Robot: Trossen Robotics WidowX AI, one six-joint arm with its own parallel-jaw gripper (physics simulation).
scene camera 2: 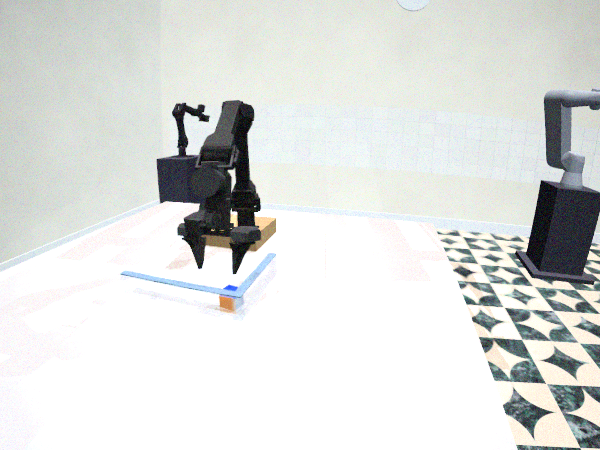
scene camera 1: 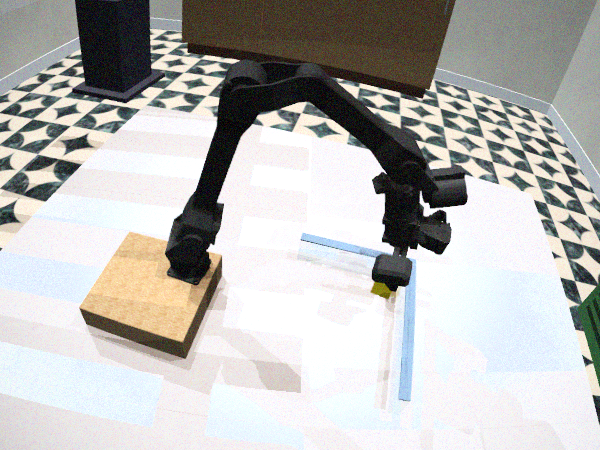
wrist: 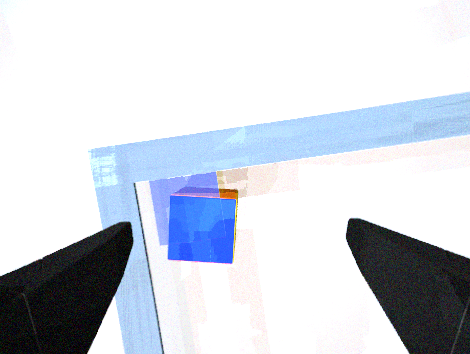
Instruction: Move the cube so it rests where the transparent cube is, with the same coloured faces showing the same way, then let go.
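Where they show: gripper, fingertip midpoint: (scene camera 2: 216, 271) (wrist: 241, 229); arm's base at its link origin: (scene camera 1: 189, 267).
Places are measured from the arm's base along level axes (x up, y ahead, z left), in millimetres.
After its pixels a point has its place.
Observation:
The cube (scene camera 1: 382, 289) (scene camera 2: 227, 303) (wrist: 202, 230) sits inside the corner of two low walls, blue face up. An orange face shows in scene camera 2 and a yellow face in scene camera 1. The transparent cube (wrist: 159, 215) {y 365, x -17, z 167 mm} shows as a pale blue-violet patch tight in the corner in the wrist view. The cube partly overlaps it, offset away from both walls and turned slightly relative to it. My gripper (scene camera 1: 394, 287) {y 367, x 29, z 118 mm} (scene camera 2: 218, 270) {y 367, x 29, z 118 mm} (wrist: 241, 229) {y 367, x 29, z 118 mm} is open and empty above the cube, its fingers wide apart. In scene camera 1 a finger hides much of the cube.
Two clear walls with light blue top edges (scene camera 1: 407, 340) {y 410, x 3, z -11 mm} (scene camera 2: 180, 284) {y 411, x 3, z 48 mm} (wrist: 310, 132) {y 407, x 3, z 82 mm} meet at a corner beside the cube. The arm's wooden base block (scene camera 1: 145, 290) {y -49, x -2, z -80 mm} (scene camera 2: 267, 232) {y -62, x -27, z 46 mm} stands on the white table (scene camera 1: 480, 310) {y 581, x -57, z 162 mm} (scene camera 2: 300, 380) {y 528, x -57, z 365 mm}. Other arms on dark pedestals stand in the background.

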